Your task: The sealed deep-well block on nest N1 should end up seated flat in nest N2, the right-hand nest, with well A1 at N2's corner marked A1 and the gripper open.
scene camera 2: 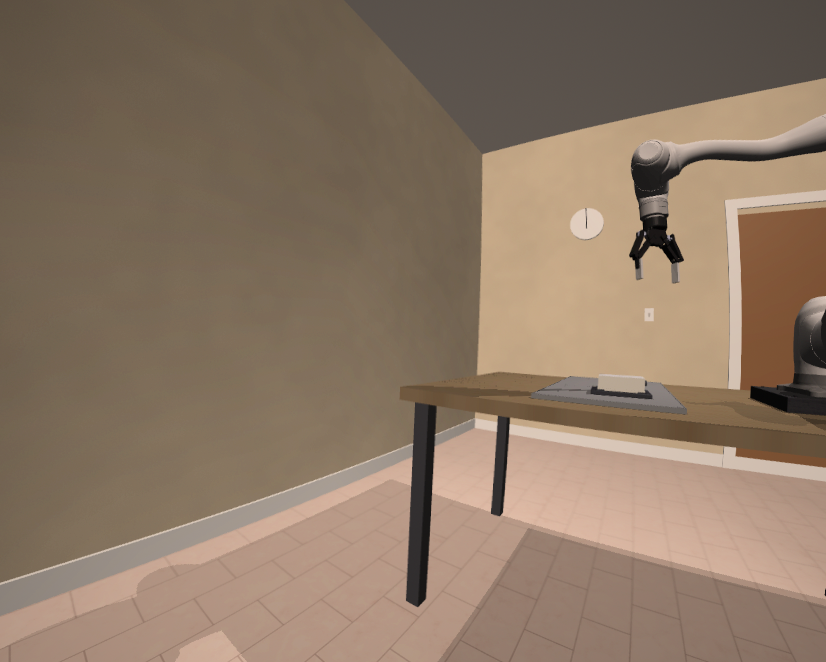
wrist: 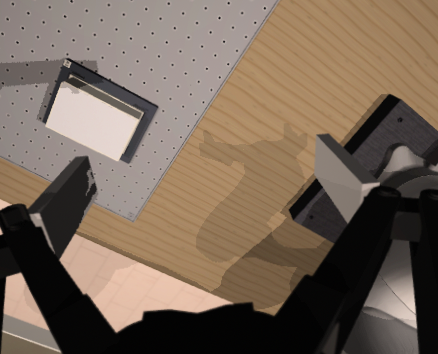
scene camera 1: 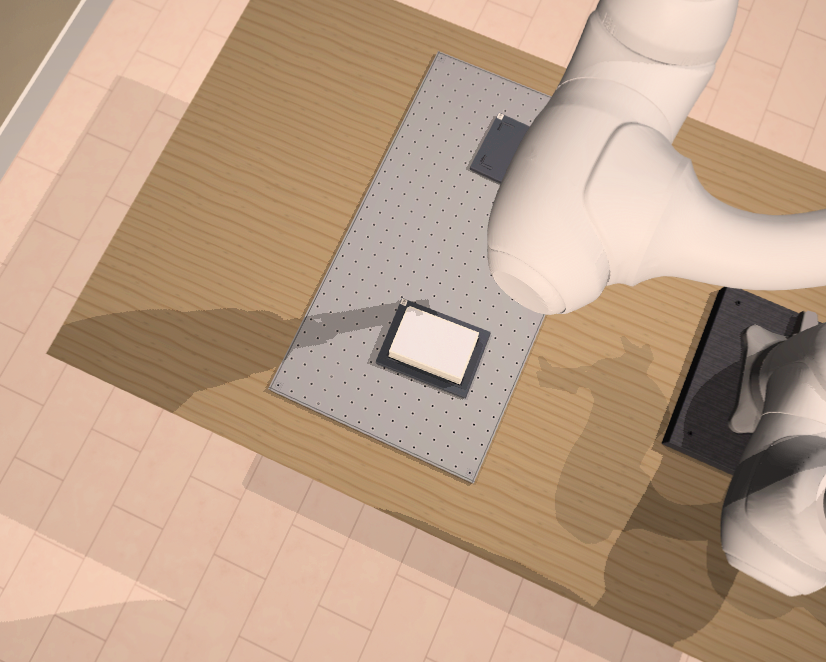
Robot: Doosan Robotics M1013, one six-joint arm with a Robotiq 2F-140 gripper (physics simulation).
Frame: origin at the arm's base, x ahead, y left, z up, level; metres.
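Seen in the pictures: gripper, fingertip midpoint: point(scene camera 2: 658, 280) point(wrist: 203, 165); arm's base, link origin: point(wrist: 402, 196).
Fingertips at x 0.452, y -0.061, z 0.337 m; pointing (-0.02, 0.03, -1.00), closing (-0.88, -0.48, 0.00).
Note:
Offsets run from my fingertips to a thing's top centre. "spot": to the spot under its first point. Level surfaces: height alone.
The sealed deep-well block @(dx +0.133, dy +0.138, dz -0.309 m) point(scene camera 1: 434, 344) point(scene camera 2: 621, 383) point(wrist: 95, 120), cream-white, lies on the dark nest N1 @(spot: dx +0.054, dy +0.150, dz -0.351 m) point(scene camera 1: 477, 365) point(wrist: 138, 134), its long side along the nest's. N1 has a small pale tag @(spot: dx +0.200, dy +0.074, dz -0.351 m) point(scene camera 1: 404, 301) point(wrist: 67, 63) at one corner. The dark nest N2 @(dx +0.061, dy -0.238, dz -0.348 m) point(scene camera 1: 501, 148) is partly hidden by the arm; its visible part is bare, with a pale tag @(spot: dx +0.123, dy -0.306, dz -0.351 m) point(scene camera 1: 500, 116) at one corner. Lettering and well A1 are not readable. My gripper point(scene camera 2: 657, 275) point(wrist: 203, 165) is open and empty, pointing down, high above the table. In the wrist view the block lies up and left of the fingers.
The nests stand on a grey perforated plate @(dz -0.363 m) point(scene camera 1: 386, 227) point(wrist: 185, 75) on the wooden table @(dz -0.376 m) point(scene camera 1: 241, 172) point(scene camera 2: 468, 387). The arm point(scene camera 1: 586, 193) hangs over the plate's edge in scene camera 1. The robot's dark base plate point(scene camera 1: 706, 365) point(scene camera 2: 772, 398) is on the table at the right.

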